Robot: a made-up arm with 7 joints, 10 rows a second.
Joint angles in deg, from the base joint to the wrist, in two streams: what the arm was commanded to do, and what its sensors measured. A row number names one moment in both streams.
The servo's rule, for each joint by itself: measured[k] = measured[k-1] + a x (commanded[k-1-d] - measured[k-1]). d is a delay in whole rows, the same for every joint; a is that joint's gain. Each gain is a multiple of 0.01, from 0.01 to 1. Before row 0 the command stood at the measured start. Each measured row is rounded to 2 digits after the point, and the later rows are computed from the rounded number. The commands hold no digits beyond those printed.
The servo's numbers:
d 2
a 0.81 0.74 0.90 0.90 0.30 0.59 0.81
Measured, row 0: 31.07, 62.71, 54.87, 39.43, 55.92, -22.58, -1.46
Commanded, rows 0 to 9: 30.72, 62.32, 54.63, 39.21, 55.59, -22.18, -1.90; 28.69, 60.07, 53.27, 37.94, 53.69, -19.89, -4.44; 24.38, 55.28, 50.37, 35.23, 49.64, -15.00, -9.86; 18.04, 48.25, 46.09, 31.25, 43.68, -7.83, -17.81; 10.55, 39.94, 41.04, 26.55, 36.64, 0.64, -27.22; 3.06, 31.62, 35.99, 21.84, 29.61, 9.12, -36.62; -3.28, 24.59, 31.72, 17.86, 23.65, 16.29, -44.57; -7.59, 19.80, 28.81, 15.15, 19.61, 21.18, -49.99; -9.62, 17.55, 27.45, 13.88, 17.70, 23.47, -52.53; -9.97, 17.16, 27.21, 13.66, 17.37, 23.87, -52.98
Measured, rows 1 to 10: 31.07, 62.71, 54.87, 39.43, 55.92, -22.58, -1.46; 31.07, 62.71, 54.87, 39.43, 55.92, -22.58, -1.46; 30.79, 62.42, 54.65, 39.23, 55.82, -22.34, -1.82; 29.09, 60.68, 53.41, 38.07, 55.18, -20.89, -3.94; 25.27, 56.68, 50.67, 35.51, 53.52, -17.41, -8.74; 19.41, 50.44, 46.55, 31.68, 50.57, -11.76, -16.09; 12.23, 42.67, 41.59, 27.06, 46.39, -4.44, -25.11; 4.80, 34.49, 36.55, 22.36, 41.36, 3.56, -34.43; -1.74, 27.16, 32.20, 18.31, 36.05, 11.07, -42.64; -6.48, 21.71, 29.15, 15.47, 31.12, 17.03, -48.59
